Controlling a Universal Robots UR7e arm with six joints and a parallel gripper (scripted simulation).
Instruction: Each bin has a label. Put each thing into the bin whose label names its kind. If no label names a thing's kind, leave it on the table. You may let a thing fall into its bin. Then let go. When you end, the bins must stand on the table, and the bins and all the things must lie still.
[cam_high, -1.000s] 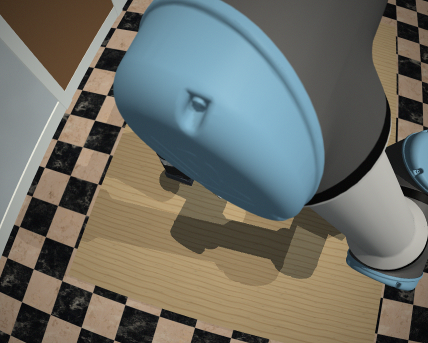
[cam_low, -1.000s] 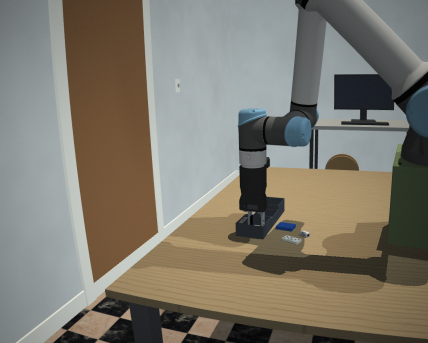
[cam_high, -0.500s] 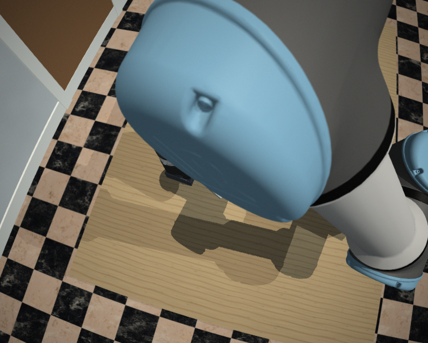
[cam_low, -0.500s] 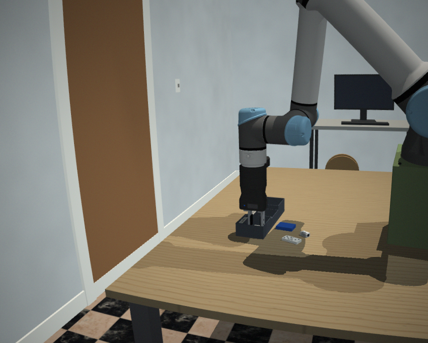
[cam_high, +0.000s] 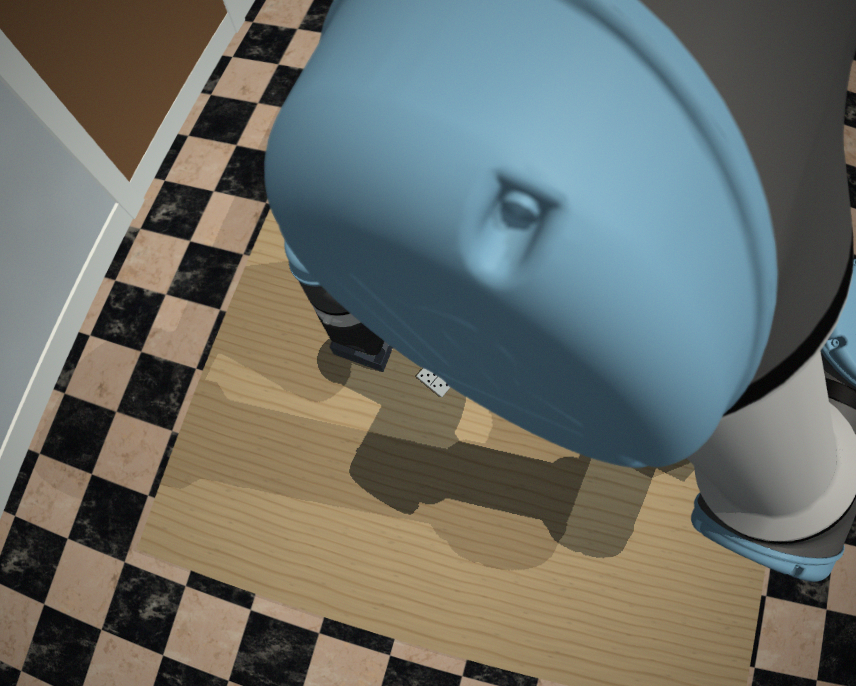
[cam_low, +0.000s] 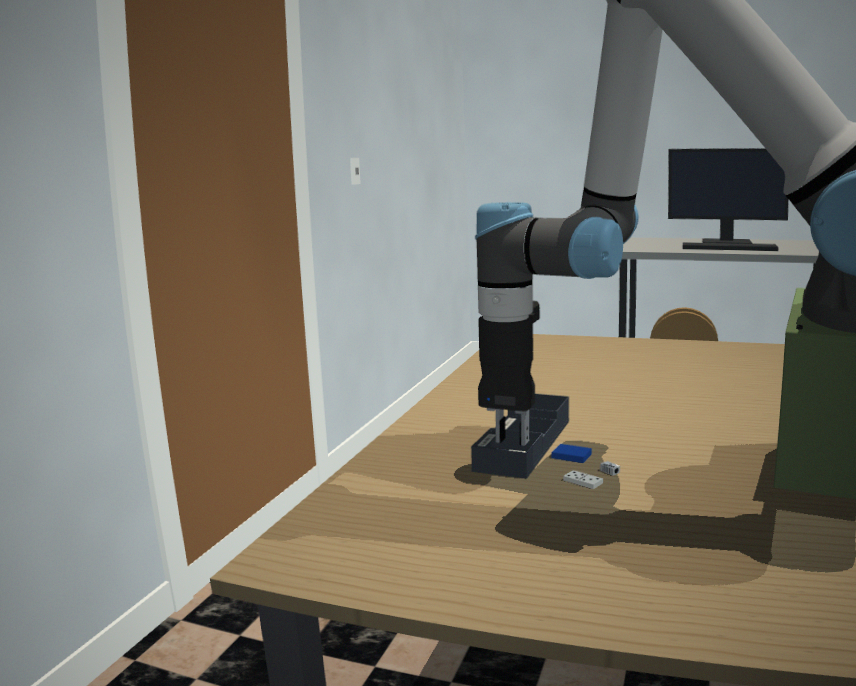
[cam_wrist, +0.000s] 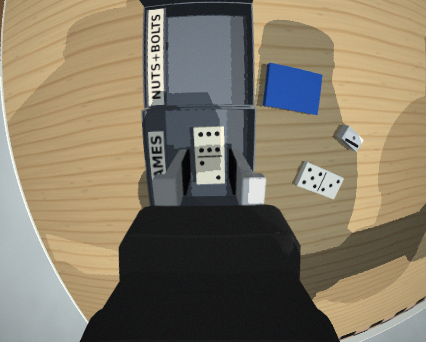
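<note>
Now: the grey metal piece 15 cm behind my hand, 5 cm below it and 1 cm to the left of it. Also, from my hand: dark three-part bin 8 cm to the right, 3 cm below; orange battery 17 cm to the right, 4 cm below; blue flat block 8 cm behind, 5 cm to the right, 5 cm below.
</note>
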